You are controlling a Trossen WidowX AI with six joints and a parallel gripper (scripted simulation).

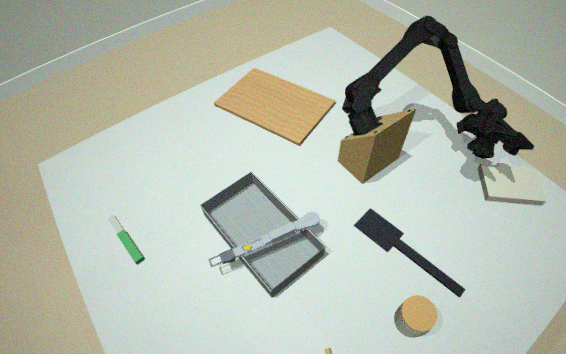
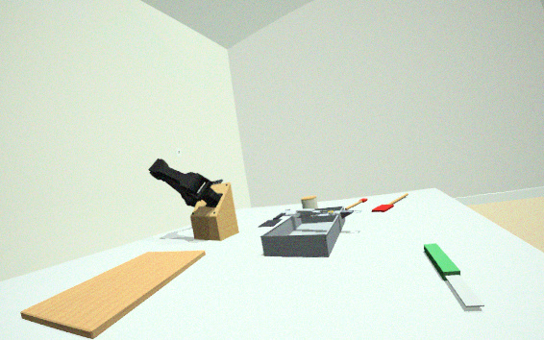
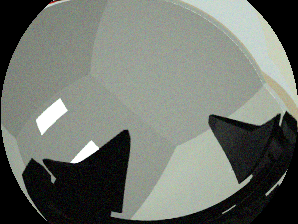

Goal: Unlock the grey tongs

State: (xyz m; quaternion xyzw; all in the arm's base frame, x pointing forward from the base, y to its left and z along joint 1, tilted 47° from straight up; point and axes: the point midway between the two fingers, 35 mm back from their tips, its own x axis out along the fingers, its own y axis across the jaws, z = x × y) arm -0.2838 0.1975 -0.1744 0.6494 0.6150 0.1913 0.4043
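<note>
My gripper tip is now 70 cm short of the yellow lock piece, 20 cm to the left of it and 15 cm above it. The rest, counted from my gripper tip: black spatula (36 cm ahead, 1 cm to the right, 21 cm below); then cream block (6 cm behind, 3 cm to the left, 20 cm below); then cork-topped jar (47 cm ahead, 14 cm to the left, 18 cm below).
</note>
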